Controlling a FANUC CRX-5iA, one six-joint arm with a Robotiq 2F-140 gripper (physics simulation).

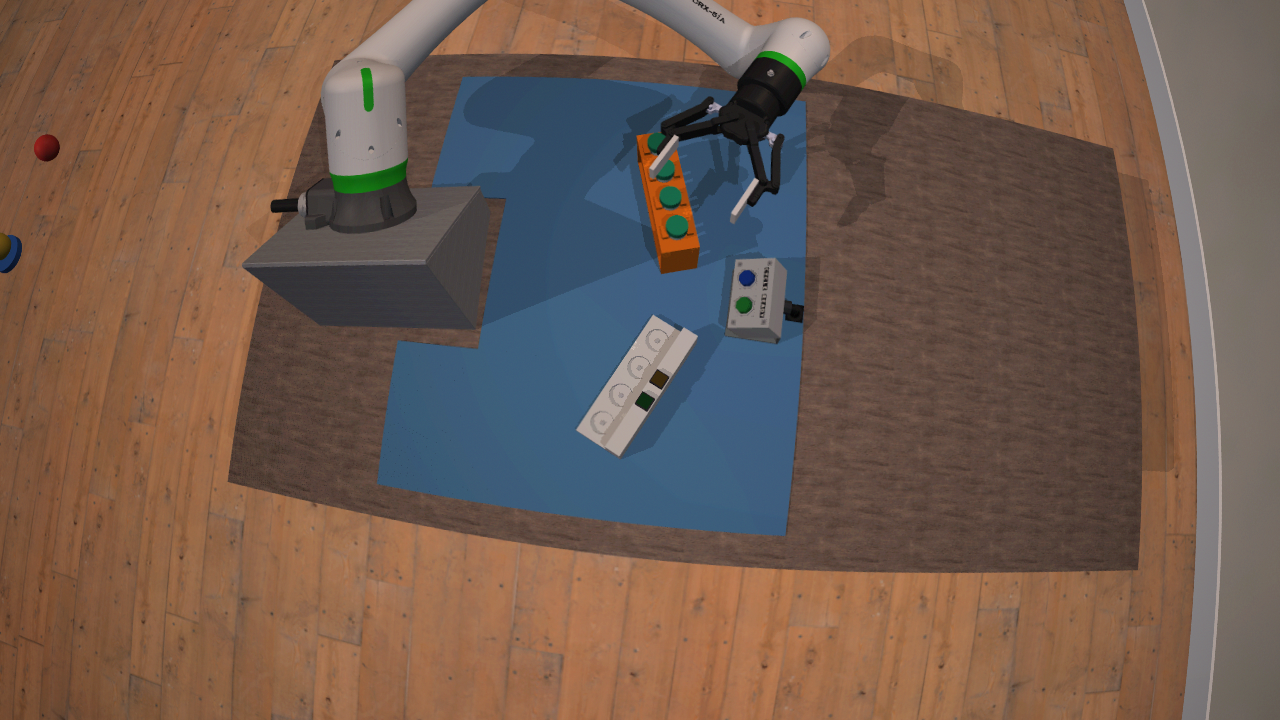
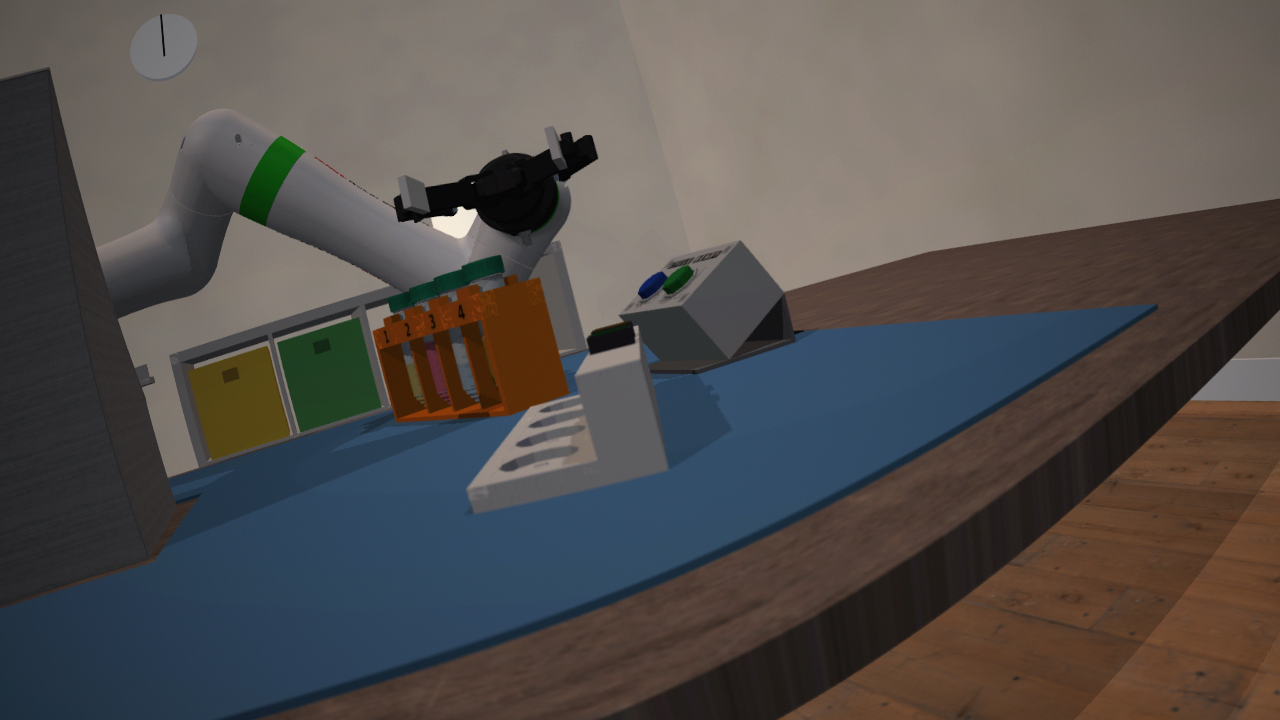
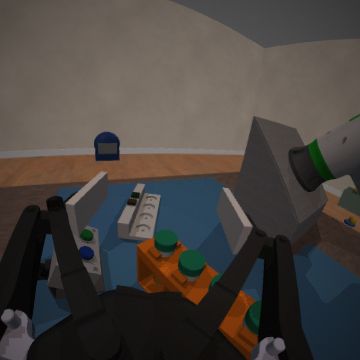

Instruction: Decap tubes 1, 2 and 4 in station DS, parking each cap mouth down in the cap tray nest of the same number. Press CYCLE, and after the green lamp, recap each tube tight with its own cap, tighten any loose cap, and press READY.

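Frame: origin at the arm's base, x back, y right, z up, level; centimetres.
Seen in the pictures: gripper, fingertip midpoint: (image 1: 691,195) (image 2: 476,166) (image 3: 163,191); arm's base at its link origin: (image 1: 372,216) (image 3: 300,169).
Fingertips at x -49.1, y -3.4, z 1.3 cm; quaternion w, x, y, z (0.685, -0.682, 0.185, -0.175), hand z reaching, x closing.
Observation:
Offsets run from my fingertips to a thing's top centre. "spot": to the spot under its first point. Level surfaces: height alone.
The orange rack {dy -6.3, dx +3.7, dz -10.1 cm} (image 1: 678,257) (image 2: 528,349) (image 3: 145,265) holds upright tubes with green caps: cap 4 {dy +1.3, dx +1.8, dz -8.3 cm} (image 1: 676,225) (image 3: 166,241), cap 3 {dy -3.8, dx +3.0, dz -8.3 cm} (image 1: 670,197) (image 3: 192,263), cap 2 {dy -8.9, dx +4.2, dz -8.3 cm} (image 1: 663,169) and cap 1 {dy -13.9, dx +5.4, dz -8.3 cm} (image 1: 656,143). Cap tightness cannot be told. The white cap tray {dy +24.0, dx +6.8, dz -15.0 cm} (image 1: 626,429) (image 2: 622,402) (image 3: 131,220) has empty round nests; its amber lamp {dy +23.7, dx +3.4, dz -15.0 cm} (image 1: 658,378) and green lamp {dy +27.1, dx +5.4, dz -15.0 cm} (image 1: 644,401) look dark. The grey button box {dy +9.7, dx -11.6, dz -12.0 cm} (image 1: 735,326) (image 2: 716,313) has a blue button {dy +7.3, dx -9.6, dz -12.9 cm} (image 1: 746,277) and a green button {dy +11.7, dx -9.1, dz -12.9 cm} (image 1: 743,304). My gripper (image 1: 696,189) (image 2: 483,170) (image 3: 163,191) is open and empty, tilted above the rack.
The grey pedestal (image 1: 375,291) (image 3: 272,185) carries the arm's base left of the rack. A blue mat {dz -20.4 cm} (image 1: 537,402) (image 2: 358,555) lies under the rack, tray and button box on the brown table {dz -20.7 cm} (image 1: 966,358). A cable plug {spot: dy +10.4, dx -17.9, dz -19.3 cm} (image 1: 793,311) sticks out of the button box's right side.

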